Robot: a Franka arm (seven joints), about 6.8 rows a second.
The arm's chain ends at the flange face. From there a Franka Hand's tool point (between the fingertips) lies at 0.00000 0.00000 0.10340 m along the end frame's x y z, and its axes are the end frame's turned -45 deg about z.
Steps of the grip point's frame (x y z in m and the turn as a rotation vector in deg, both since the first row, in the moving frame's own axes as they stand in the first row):
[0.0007, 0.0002, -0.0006, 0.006, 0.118, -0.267]
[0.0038, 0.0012, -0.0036, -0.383, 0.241, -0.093]
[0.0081, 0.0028, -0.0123, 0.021, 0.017, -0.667]
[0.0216, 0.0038, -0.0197, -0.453, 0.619, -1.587]
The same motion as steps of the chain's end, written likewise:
[0.0005, -0.0002, -0.0006, 0.088, 0.079, -0.267]
[0.0027, -0.0020, -0.0036, -0.100, 0.441, -0.093]
[0.0077, -0.0037, -0.0123, 0.027, -0.003, -0.667]
[0.0166, -0.0124, -0.0197, 0.117, 0.758, -1.587]

